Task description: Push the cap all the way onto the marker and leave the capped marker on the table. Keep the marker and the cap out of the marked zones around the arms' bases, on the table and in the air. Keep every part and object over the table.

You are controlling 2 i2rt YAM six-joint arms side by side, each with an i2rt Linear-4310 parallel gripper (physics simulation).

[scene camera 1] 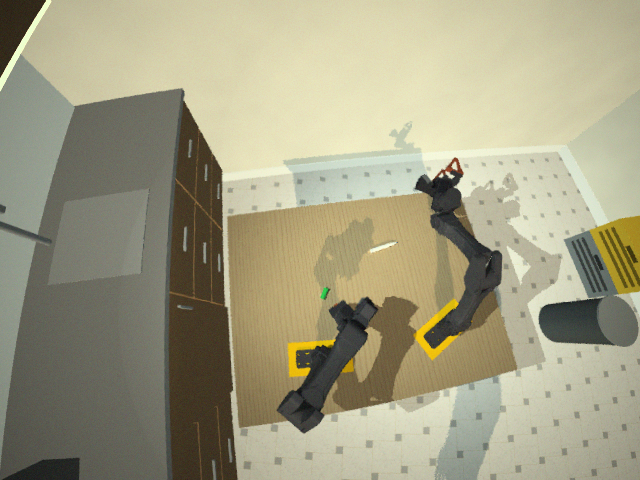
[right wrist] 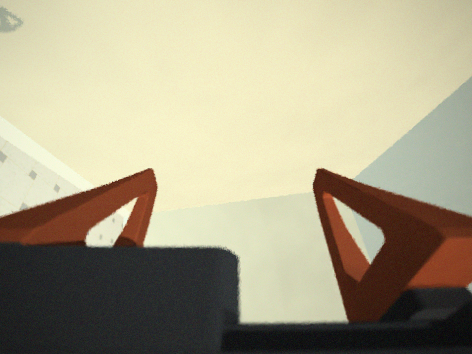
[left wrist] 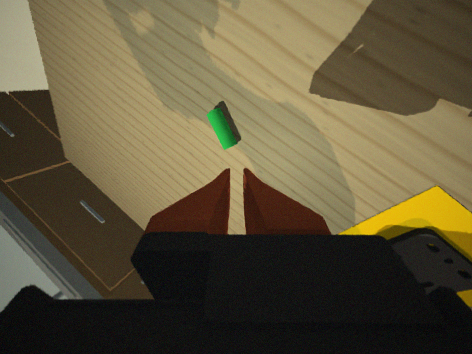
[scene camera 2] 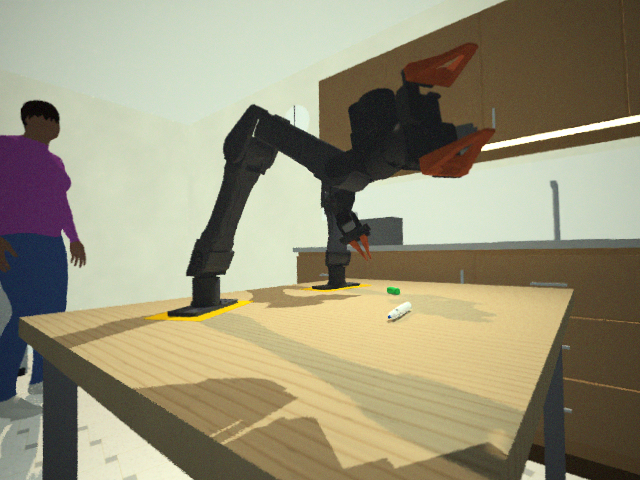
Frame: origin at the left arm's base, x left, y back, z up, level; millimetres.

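Where they show: left gripper, fingertip midpoint: (scene camera 1: 336, 305) (left wrist: 236, 176) (scene camera 2: 369, 260); right gripper, fingertip midpoint: (scene camera 1: 449, 164) (right wrist: 235, 177) (scene camera 2: 482, 85); left arm's base, origin of the base link: (scene camera 1: 320, 357) (scene camera 2: 337, 287); right arm's base, origin of the base link: (scene camera 1: 443, 328) (scene camera 2: 206, 309).
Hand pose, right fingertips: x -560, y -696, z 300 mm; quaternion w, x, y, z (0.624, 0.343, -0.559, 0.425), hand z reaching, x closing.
Note:
Things, the pixels of their top centre, and the offset from my right fingertips. Level surfaces: height alone.
- green cap, middle of its top: (left wrist: 217, 131) (scene camera 2: 393, 287) (scene camera 1: 324, 293) dx +526, dy +437, dz -282 mm
- white marker, middle of its top: (scene camera 2: 398, 306) (scene camera 1: 384, 246) dx +231, dy +243, dz -282 mm
- table, its level: dz -300 mm
The green cap (scene camera 1: 324, 293) (scene camera 2: 393, 290) (left wrist: 222, 129) lies on its side on the table, apart from the marker. The white marker (scene camera 1: 383, 246) (scene camera 2: 399, 311) lies flat on the table, its blue tip showing in scene camera 2. My left gripper (scene camera 2: 368, 258) (left wrist: 236, 176) is shut and empty, above the table near the cap; in the left wrist view the cap lies beyond its fingertips. In scene camera 1 its fingers are mostly hidden by its own arm. My right gripper (scene camera 2: 484, 87) (right wrist: 235, 177) is wide open and empty, high up near the table's far edge in scene camera 1.
Yellow marked zones (scene camera 1: 294, 367) (scene camera 1: 433, 353) surround both arm bases. The table (scene camera 1: 258, 248) (scene camera 2: 330, 361) has brown cabinets (scene camera 1: 199, 351) along its left in scene camera 1. A dark bin (scene camera 1: 573, 322) stands off to the right there. A person (scene camera 2: 33, 186) stands behind the table in scene camera 2.

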